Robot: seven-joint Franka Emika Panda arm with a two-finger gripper.
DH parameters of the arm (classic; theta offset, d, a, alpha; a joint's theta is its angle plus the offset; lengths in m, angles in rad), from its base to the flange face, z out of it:
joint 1: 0 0.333 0 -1.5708
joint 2: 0 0 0 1.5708
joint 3: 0 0.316 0.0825 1.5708
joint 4: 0 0 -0.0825 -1.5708
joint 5: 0 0.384 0 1.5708
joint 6: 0 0 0.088 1.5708
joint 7: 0 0.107 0 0
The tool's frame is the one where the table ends.
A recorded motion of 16 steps. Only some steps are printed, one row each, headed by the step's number.
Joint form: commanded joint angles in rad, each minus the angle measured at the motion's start. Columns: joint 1, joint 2, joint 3, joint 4, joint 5, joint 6, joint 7.
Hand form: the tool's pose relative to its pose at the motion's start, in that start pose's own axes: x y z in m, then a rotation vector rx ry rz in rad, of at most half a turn. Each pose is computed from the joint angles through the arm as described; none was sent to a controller.
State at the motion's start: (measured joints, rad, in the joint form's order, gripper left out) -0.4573 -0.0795 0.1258 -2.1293 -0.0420 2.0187 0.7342
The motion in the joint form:
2: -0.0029 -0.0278 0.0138 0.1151 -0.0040 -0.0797 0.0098
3: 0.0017 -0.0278 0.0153 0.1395 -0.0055 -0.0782 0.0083
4: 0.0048 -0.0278 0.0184 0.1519 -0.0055 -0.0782 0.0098
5: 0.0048 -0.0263 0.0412 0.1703 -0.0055 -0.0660 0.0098
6: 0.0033 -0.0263 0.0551 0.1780 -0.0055 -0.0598 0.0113
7: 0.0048 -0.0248 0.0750 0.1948 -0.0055 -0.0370 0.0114
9: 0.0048 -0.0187 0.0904 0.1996 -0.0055 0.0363 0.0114
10: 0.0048 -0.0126 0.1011 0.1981 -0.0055 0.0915 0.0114
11: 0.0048 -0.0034 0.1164 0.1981 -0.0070 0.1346 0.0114
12: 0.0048 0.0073 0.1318 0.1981 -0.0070 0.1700 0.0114
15: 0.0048 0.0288 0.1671 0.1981 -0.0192 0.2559 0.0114
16: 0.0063 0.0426 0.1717 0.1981 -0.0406 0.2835 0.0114
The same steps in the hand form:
2: 0.0030 -0.0070 -0.0623 0.0343 0.0541 0.0035
3: 0.0036 -0.0114 -0.0745 0.0506 0.0747 -0.0037
4: 0.0026 -0.0147 -0.0807 0.0589 0.0843 -0.0079
5: -0.0031 -0.0263 -0.0906 0.0780 0.1074 -0.0301
6: -0.0068 -0.0322 -0.0952 0.0872 0.1184 -0.0407
7: -0.0122 -0.0435 -0.1055 0.1136 0.1470 -0.0617
9: -0.0129 -0.0555 -0.1129 0.1654 0.1980 -0.0778
10: -0.0136 -0.0638 -0.1153 0.2006 0.2309 -0.0892
11: -0.0164 -0.0736 -0.1156 0.2265 0.2542 -0.1057
12: -0.0196 -0.0832 -0.1142 0.2476 0.2693 -0.1215
15: -0.0281 -0.1041 -0.1136 0.2956 0.3158 -0.1630
16: -0.0272 -0.1095 -0.1095 0.2973 0.3358 -0.1798

